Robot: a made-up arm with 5 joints. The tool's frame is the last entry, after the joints.
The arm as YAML. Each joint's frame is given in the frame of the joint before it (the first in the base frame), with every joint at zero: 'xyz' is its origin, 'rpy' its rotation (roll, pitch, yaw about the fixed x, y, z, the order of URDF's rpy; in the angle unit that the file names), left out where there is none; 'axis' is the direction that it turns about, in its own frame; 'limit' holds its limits. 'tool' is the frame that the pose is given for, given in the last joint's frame.
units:
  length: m
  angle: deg
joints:
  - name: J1
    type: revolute
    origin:
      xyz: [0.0, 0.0, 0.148]
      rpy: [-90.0, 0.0, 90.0]
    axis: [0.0, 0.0, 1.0]
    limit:
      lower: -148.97
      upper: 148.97
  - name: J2
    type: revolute
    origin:
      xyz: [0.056, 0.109, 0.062]
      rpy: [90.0, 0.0, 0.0]
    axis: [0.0, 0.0, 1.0]
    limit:
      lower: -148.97
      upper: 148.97
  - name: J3
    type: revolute
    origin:
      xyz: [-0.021, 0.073, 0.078]
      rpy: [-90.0, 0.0, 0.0]
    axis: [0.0, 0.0, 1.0]
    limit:
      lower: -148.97
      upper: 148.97
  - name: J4
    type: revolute
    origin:
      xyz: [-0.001, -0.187, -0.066]
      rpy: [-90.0, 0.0, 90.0]
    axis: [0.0, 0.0, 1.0]
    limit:
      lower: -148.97
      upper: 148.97
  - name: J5
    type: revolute
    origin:
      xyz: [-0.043, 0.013, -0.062]
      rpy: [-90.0, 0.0, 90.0]
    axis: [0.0, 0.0, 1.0]
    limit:
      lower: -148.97
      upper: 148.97
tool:
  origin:
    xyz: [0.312, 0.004, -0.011]
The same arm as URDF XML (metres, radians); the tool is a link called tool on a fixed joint. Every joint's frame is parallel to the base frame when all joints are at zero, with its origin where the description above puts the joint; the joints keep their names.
<robot name="arm">
<joint name="tool_joint" type="fixed"><parent link="link5"/><child link="tool"/><origin xyz="0.312 0.004 -0.011" rpy="0 0 0"/></joint>
<joint name="J5" type="revolute"><parent link="link4"/><child link="link5"/><origin xyz="0.013 0.062 0.043" rpy="0 0 0"/><axis xyz="0 0 1"/><limit lower="-2.6" upper="2.6"/></joint>
<joint name="J4" type="revolute"><parent link="link3"/><child link="link4"/><origin xyz="0.066 -0.001 0.187" rpy="0 0 0"/><axis xyz="0 -1 0"/><limit lower="-2.6" upper="2.6"/></joint>
<joint name="J3" type="revolute"><parent link="link2"/><child link="link3"/><origin xyz="-0.073 -0.021 0.078" rpy="0 0 0"/><axis xyz="-1 0 0"/><limit lower="-2.6" upper="2.6"/></joint>
<joint name="J2" type="revolute"><parent link="link1"/><child link="link2"/><origin xyz="-0.062 0.056 -0.109" rpy="0 0 0"/><axis xyz="0 0 1"/><limit lower="-2.6" upper="2.6"/></joint>
<joint name="J1" type="revolute"><parent link="base_link"/><child link="link1"/><origin xyz="0 0 0.148" rpy="0 0 0"/><axis xyz="-1 0 0"/><limit lower="-2.6" upper="2.6"/></joint>
<link name="base_link"/>
<link name="link1"/>
<link name="link2"/>
<link name="link3"/>
<link name="link4"/>
<link name="link5"/>
<link name="tool"/>
</robot>

